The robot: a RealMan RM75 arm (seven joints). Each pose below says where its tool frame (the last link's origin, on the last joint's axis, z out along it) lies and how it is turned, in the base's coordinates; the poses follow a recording.
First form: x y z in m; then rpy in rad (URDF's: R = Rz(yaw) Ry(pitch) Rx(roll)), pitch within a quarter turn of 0, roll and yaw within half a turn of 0.
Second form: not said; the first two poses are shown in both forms.
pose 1, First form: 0.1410, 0.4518, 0.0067, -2.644, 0.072, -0.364
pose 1, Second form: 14.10, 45.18, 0.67, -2.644, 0.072, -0.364
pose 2, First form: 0.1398, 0.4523, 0.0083, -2.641, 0.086, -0.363
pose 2, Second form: 13.98, 45.23, 0.83, -2.641, 0.086, -0.363
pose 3, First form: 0.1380, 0.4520, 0.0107, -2.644, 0.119, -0.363
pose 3, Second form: 13.80, 45.20, 1.07, -2.644, 0.119, -0.363
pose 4, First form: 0.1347, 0.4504, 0.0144, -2.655, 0.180, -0.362
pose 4, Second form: 13.47, 45.04, 1.44, -2.655, 0.180, -0.362
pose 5, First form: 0.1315, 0.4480, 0.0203, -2.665, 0.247, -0.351
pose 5, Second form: 13.15, 44.80, 2.03, -2.665, 0.247, -0.351
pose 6, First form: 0.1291, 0.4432, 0.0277, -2.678, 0.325, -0.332
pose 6, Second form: 12.91, 44.32, 2.77, -2.678, 0.325, -0.332
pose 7, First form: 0.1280, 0.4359, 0.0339, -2.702, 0.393, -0.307
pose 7, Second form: 12.80, 43.59, 3.39, -2.702, 0.393, -0.307
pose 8, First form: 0.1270, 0.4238, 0.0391, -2.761, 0.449, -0.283
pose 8, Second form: 12.70, 42.38, 3.91, -2.761, 0.449, -0.283
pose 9, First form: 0.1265, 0.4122, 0.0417, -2.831, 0.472, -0.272
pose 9, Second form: 12.65, 41.22, 4.17, -2.831, 0.472, -0.272
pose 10, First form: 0.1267, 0.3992, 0.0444, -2.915, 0.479, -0.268
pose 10, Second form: 12.67, 39.92, 4.44, -2.915, 0.479, -0.268
